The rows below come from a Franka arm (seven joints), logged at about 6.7 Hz.
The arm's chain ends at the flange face. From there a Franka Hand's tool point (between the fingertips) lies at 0.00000 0.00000 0.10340 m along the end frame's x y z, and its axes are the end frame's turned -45 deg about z.
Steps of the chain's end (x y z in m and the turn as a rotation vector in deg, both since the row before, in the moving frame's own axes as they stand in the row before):
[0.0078, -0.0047, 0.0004, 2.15, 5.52, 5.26]
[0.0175, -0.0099, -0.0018, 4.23, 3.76, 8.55]
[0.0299, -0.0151, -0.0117, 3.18, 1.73, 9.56]
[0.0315, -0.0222, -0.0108, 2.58, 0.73, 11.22]
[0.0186, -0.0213, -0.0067, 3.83, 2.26, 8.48]
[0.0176, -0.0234, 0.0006, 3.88, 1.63, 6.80]
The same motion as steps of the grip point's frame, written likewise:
[0.0184, 0.0069, -0.0002, -2.38, 5.42, 5.26]
[0.0296, 0.0055, -0.0023, 0.33, 5.65, 8.55]
[0.0382, 0.0091, -0.0119, 1.03, 3.47, 9.56]
[0.0424, 0.0046, -0.0109, 1.31, 2.34, 11.22]
[0.0361, -0.0033, -0.0070, 1.11, 4.31, 8.48]
[0.0362, -0.0065, 0.0003, 1.59, 3.90, 6.80]

